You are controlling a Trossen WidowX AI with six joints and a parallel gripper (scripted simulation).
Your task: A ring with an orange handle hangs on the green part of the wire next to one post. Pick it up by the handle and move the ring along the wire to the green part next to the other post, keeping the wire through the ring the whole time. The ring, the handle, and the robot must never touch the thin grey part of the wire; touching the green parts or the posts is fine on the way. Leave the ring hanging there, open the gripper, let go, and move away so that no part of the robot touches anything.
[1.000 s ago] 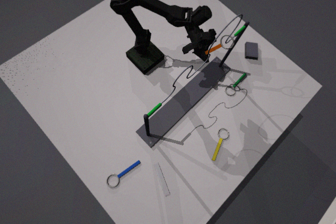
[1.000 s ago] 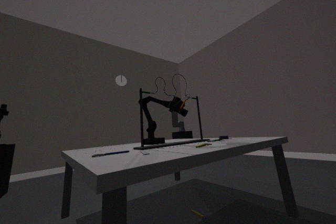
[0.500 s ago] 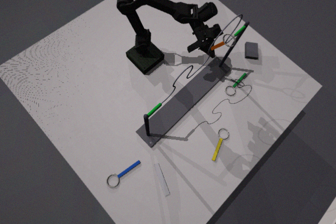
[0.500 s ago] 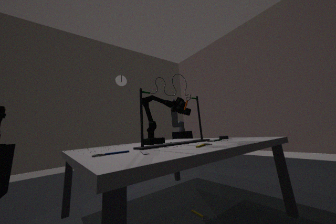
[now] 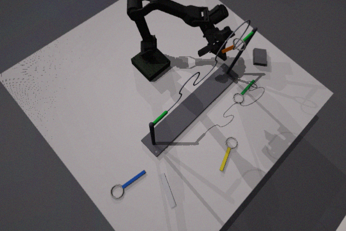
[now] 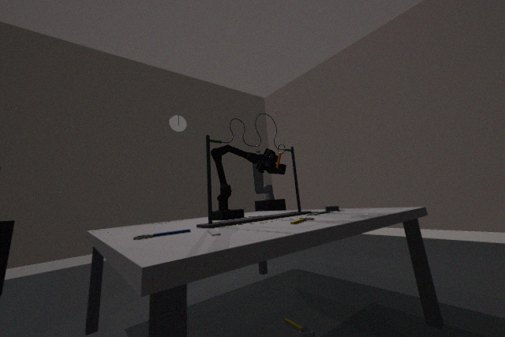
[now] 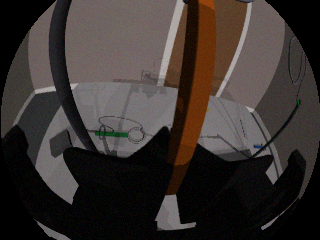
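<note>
Right now the orange-handled ring is 90 mm above my gripper tip and 10 mm to the left of it. Round my gripper tip: green-handled ring 240 mm below, 150 mm ahead, 90 mm to the left; dark grey block 330 mm to the left, 230 mm below, 50 mm ahead; yellow-handled ring 320 mm ahead, 240 mm below, 200 mm to the right.
</note>
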